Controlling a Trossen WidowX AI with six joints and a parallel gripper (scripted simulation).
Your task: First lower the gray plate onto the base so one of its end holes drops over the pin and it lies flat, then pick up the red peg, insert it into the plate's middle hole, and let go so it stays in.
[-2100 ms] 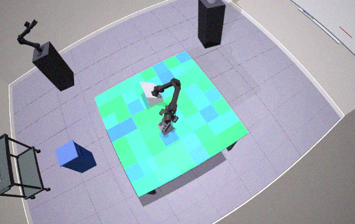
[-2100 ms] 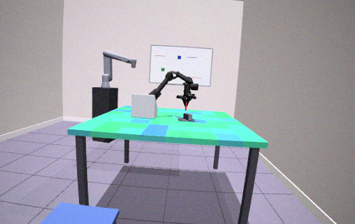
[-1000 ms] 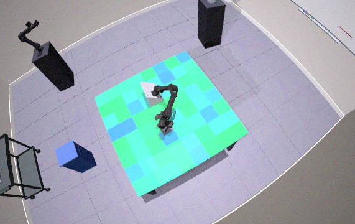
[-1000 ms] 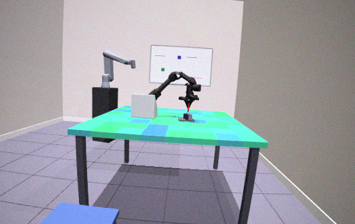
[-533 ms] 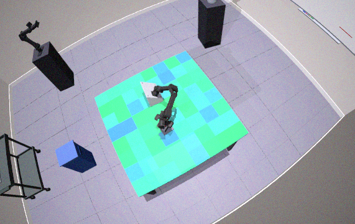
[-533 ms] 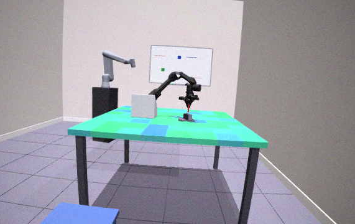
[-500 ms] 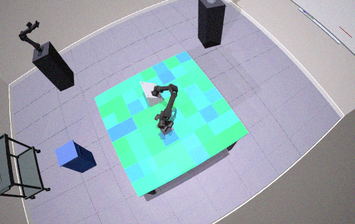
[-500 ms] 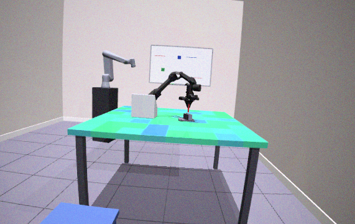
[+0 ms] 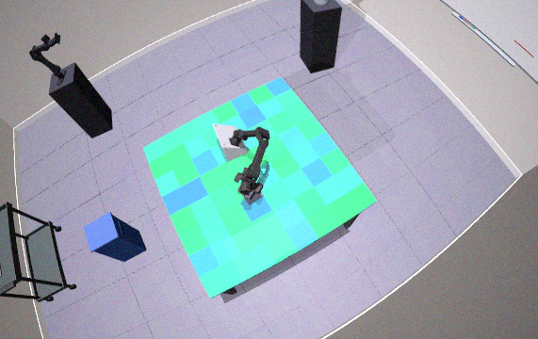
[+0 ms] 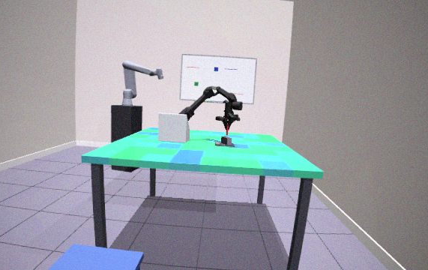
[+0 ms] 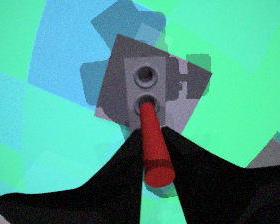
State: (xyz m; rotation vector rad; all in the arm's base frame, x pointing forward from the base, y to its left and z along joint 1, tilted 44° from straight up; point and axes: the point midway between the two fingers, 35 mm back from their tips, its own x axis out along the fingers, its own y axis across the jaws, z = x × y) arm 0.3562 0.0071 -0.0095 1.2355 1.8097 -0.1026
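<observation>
Now: gripper tip 70 mm above the gray plate. The rest, counted from my gripper tip: red peg: right at my gripper tip.
</observation>
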